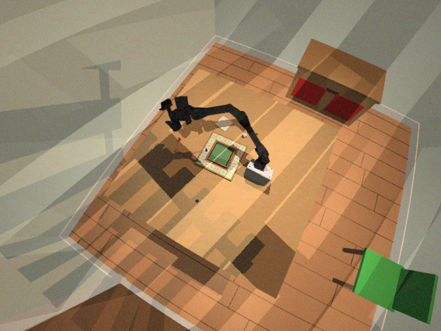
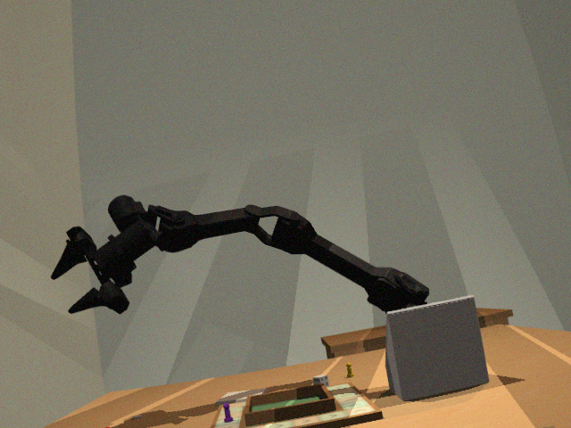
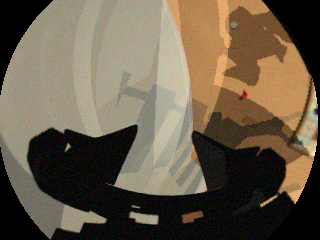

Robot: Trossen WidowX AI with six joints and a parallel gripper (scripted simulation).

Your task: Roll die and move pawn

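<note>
My gripper tip is 50 cm past the die, 27 cm above it and 19 cm to the left of it. Round my gripper tip: tray floor 39 cm behind, 28 cm below, 1 cm to the left; then purple pawn 27 cm behind, 26 cm below, 2 cm to the left; then red pawn 27 cm below, 5 cm behind.
</note>
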